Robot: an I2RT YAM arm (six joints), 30 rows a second.
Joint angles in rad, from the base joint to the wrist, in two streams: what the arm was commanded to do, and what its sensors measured. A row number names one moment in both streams.
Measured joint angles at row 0:
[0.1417, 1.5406, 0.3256, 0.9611, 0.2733, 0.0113]
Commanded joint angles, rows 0 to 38:
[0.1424, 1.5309, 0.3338, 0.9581, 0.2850, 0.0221]
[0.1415, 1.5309, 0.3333, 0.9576, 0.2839, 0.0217]
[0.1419, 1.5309, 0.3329, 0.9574, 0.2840, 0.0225]
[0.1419, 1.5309, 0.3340, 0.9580, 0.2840, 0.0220]
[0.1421, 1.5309, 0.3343, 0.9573, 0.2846, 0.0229]
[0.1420, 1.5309, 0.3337, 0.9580, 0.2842, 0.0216]
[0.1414, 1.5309, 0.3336, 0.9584, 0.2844, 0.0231]
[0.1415, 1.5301, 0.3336, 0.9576, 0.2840, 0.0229]
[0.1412, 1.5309, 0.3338, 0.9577, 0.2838, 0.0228]
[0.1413, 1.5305, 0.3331, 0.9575, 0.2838, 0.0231]
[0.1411, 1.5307, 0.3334, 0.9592, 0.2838, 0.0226]
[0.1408, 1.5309, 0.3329, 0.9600, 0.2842, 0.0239]
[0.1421, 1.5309, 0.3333, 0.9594, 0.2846, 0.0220]
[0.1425, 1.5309, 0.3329, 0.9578, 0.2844, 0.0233]
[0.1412, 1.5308, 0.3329, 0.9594, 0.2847, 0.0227]
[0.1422, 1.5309, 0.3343, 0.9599, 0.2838, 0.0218]
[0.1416, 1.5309, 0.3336, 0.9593, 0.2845, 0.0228]
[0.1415, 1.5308, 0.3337, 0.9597, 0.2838, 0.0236]
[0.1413, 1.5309, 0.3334, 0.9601, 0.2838, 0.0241]
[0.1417, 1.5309, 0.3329, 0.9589, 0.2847, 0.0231]
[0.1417, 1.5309, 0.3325, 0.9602, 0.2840, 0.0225]
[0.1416, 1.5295, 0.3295, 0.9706, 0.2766, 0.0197]
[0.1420, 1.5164, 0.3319, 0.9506, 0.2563, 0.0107]
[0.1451, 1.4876, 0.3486, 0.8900, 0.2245, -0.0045]
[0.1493, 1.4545, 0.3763, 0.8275, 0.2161, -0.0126]
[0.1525, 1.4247, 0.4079, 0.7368, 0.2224, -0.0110]
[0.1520, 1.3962, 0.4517, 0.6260, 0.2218, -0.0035]
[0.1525, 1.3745, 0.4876, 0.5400, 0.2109, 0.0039]
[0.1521, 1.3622, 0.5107, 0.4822, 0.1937, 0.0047]
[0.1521, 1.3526, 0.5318, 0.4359, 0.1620, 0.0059]
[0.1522, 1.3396, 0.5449, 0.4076, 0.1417, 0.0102]
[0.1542, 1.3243, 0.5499, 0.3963, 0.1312, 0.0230]
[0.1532, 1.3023, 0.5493, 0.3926, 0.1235, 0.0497]
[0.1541, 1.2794, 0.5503, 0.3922, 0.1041, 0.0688]
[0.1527, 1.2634, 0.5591, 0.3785, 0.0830, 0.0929]
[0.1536, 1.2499, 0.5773, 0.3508, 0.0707, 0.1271]
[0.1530, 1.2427, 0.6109, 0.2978, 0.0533, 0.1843]
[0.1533, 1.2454, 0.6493, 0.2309, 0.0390, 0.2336]
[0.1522, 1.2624, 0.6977, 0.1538, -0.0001, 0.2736]
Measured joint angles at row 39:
[0.1482, 1.2613, 0.6056, 0.3496, 0.0868, 0.1341]
